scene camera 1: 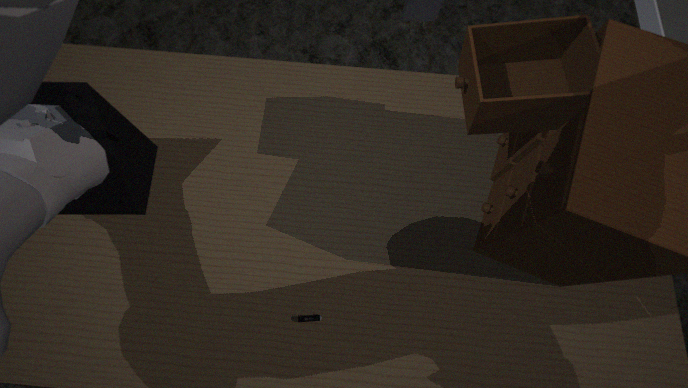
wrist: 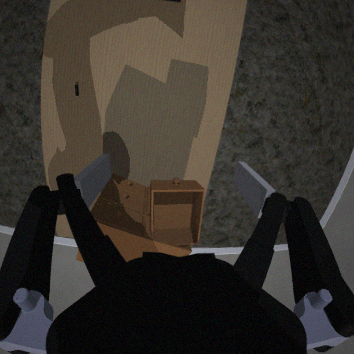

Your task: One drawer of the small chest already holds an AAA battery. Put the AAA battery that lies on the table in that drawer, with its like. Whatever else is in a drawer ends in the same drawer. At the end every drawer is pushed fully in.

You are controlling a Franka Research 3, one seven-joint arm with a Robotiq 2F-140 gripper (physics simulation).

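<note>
The gripper appears in the pictures together with a small brown wooden chest.
</note>
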